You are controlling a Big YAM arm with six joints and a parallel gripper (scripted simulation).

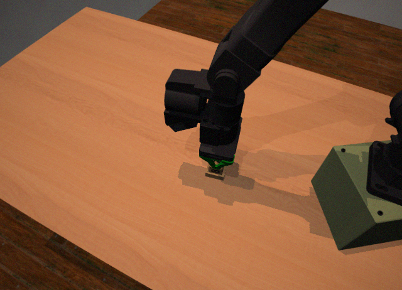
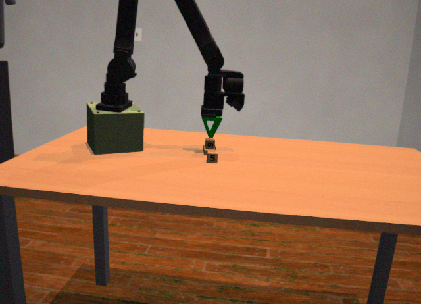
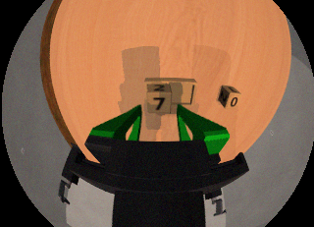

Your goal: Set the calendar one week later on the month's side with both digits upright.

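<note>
The tray is 50 mm below my hand and 20 mm to the right of it.
</note>
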